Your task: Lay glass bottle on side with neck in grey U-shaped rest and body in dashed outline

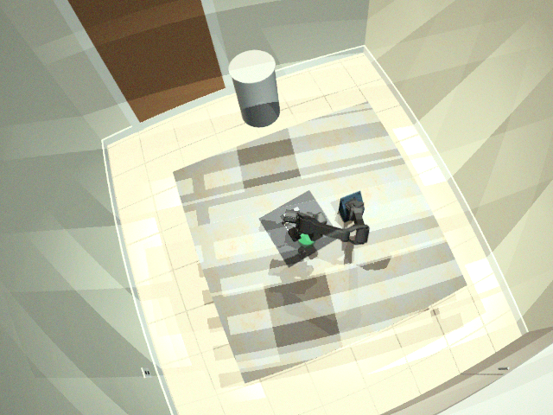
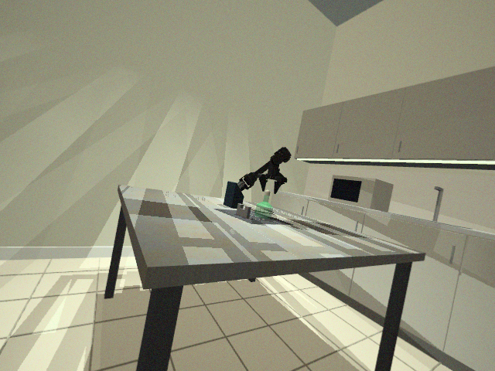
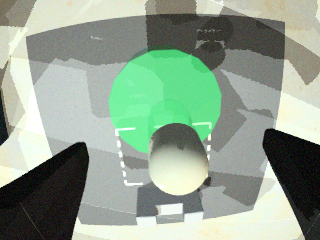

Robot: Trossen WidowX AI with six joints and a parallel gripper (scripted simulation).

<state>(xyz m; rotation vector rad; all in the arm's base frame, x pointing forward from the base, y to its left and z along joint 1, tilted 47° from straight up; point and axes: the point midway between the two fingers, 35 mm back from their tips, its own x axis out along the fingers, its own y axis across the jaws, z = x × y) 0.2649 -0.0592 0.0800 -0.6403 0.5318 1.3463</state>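
Now: the green glass bottle 10 mm to the right of my gripper tip and 50 mm below it. Also, from my gripper tip: dark grey mat: 90 mm to the right, 140 mm below.
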